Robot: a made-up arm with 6 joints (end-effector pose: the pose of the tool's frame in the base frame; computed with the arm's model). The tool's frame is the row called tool.
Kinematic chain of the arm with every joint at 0, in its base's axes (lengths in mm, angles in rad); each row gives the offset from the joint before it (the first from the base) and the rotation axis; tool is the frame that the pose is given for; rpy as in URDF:
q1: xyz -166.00 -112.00 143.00 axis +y
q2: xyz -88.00 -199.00 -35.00 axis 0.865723 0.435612 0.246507
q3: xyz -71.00 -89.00 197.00 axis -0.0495 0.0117 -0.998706
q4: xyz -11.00 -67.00 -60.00 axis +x
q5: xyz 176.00 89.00 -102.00 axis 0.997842 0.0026 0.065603
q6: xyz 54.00 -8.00 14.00 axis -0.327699 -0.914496 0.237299
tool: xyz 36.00 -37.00 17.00 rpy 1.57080 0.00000 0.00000
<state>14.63 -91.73 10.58 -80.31 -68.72 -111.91</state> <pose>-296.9 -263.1 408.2 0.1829 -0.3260 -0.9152 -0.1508</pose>
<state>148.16 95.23 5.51 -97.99 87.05 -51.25</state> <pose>-381.9 -295.2 480.1 0.6727 0.0778 -0.1772 0.7141</pose>
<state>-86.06 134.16 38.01 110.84 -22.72 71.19</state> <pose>227.4 -263.6 93.3 0.1362 -0.9830 0.0228 0.1207</pose>
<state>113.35 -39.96 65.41 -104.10 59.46 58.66</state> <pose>180.8 -514.7 350.6 0.7606 -0.1774 0.6192 0.0817</pose>
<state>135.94 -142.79 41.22 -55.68 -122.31 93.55</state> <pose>143.1 -199.7 284.6 0.2522 0.9365 -0.2395 -0.0446</pose>
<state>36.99 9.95 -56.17 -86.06 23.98 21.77</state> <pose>-52.6 -271.0 127.3 0.6715 0.4366 0.3028 0.5165</pose>
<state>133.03 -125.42 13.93 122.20 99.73 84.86</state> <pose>-88.9 -20.8 204.6 0.2318 0.7615 -0.3574 -0.4886</pose>
